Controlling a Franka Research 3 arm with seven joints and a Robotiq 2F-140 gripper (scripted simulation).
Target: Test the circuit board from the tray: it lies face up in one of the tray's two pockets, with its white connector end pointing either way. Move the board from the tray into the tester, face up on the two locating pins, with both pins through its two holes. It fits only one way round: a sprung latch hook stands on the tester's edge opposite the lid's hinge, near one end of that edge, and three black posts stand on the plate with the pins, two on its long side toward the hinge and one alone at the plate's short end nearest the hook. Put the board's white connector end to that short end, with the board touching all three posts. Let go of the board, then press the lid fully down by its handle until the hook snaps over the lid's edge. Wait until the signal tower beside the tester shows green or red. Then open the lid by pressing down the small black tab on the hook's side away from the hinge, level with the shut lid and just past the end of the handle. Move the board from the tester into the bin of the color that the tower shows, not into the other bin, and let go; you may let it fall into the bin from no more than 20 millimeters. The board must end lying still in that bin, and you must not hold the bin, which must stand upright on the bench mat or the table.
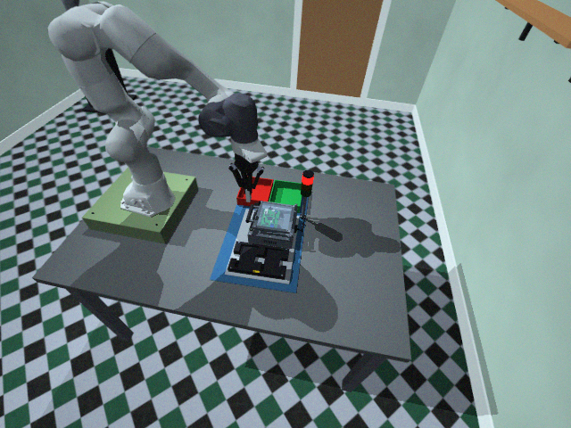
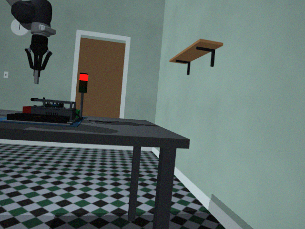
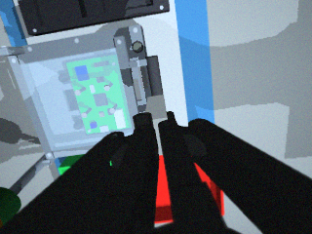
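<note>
The black latch hook lies 11 cm below my hand, 6 cm to the left of it and 2 cm ahead of it. Round my hand: tester lid 11 cm below, 9 cm ahead; tester plate 13 cm below, 9 cm ahead; green circuit board 13 cm below, 8 cm ahead.
</note>
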